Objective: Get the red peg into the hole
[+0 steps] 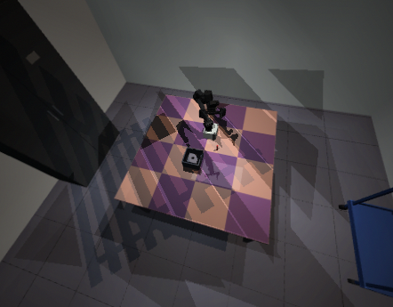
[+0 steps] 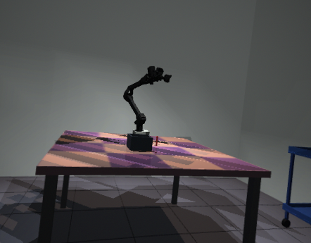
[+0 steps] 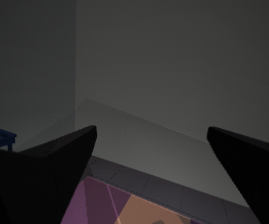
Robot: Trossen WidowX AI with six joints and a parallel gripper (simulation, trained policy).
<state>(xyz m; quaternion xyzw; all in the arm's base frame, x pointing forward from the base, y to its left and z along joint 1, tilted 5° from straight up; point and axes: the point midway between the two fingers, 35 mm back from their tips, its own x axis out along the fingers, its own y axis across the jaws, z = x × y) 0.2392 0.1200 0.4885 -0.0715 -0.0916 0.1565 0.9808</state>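
Now: gripper tip 550 mm above the red peg, 110 mm past it and 20 mm to the right of it. Also, from my gripper tip: dark box: 560 mm below, 190 mm to the right, 40 mm ahead; plate: 550 mm below, 190 mm to the right, 40 mm ahead.
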